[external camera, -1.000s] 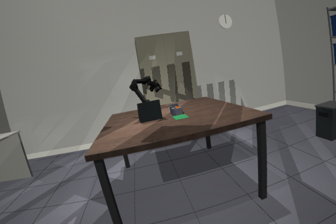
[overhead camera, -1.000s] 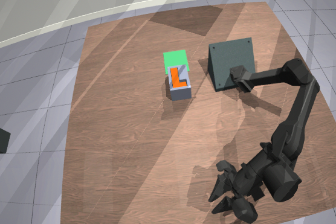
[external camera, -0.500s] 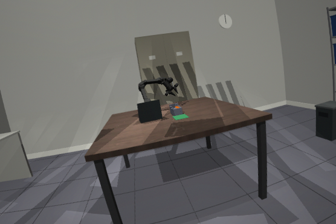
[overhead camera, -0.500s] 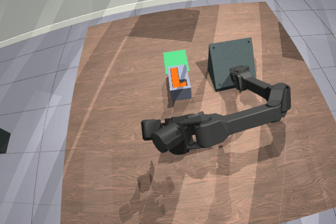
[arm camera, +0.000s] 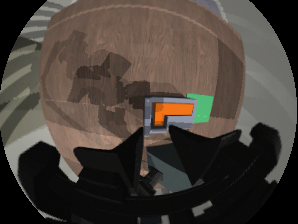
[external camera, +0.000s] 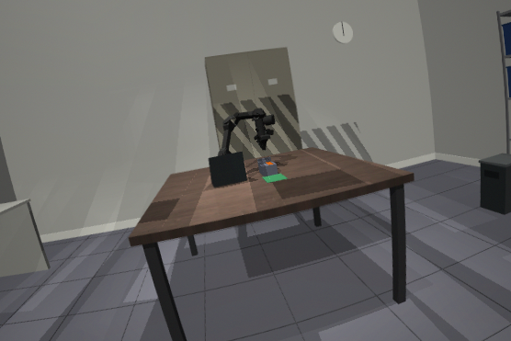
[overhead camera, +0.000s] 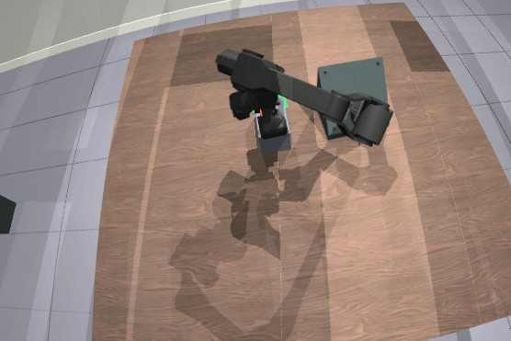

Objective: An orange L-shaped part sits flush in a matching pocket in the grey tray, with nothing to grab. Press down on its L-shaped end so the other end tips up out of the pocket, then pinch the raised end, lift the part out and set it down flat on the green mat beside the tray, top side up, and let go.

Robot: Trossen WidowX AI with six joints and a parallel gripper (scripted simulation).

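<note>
My gripper tip is 1 cm past the orange L-shaped part, 5 cm to the left of it and 9 cm above it. Round my gripper tip: green mat 3 cm behind, 21 cm to the right, 16 cm below.
</note>
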